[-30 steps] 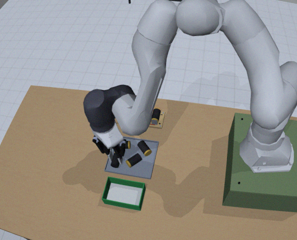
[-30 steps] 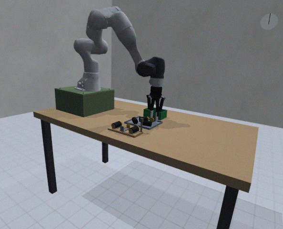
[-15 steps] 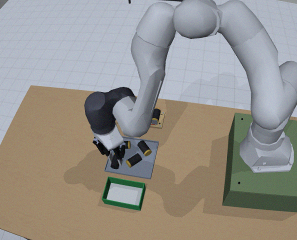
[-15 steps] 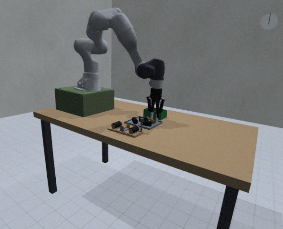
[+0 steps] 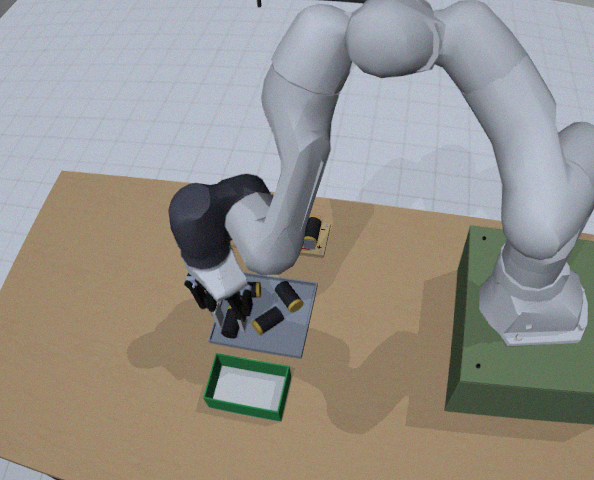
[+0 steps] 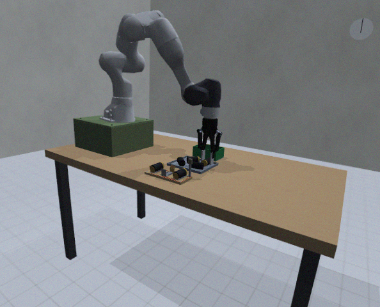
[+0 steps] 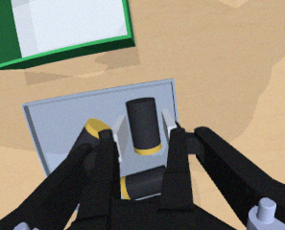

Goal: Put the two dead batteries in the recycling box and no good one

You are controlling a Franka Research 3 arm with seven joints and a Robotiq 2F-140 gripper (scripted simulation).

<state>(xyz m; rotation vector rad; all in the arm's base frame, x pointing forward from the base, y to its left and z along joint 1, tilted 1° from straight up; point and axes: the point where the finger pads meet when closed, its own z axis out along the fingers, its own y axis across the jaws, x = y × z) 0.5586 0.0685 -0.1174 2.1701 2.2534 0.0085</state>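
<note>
The tray lies 6 cm behind my hand, 4 cm to the right of it and 4 cm below it. The rest, counted from my hand: bulb (21 cm to the right, 4 cm ahead, 4 cm above); then green recycling box (14 cm to the left, 8 cm behind, 3 cm below); then grey bulb post (21 cm to the right, 4 cm ahead).
</note>
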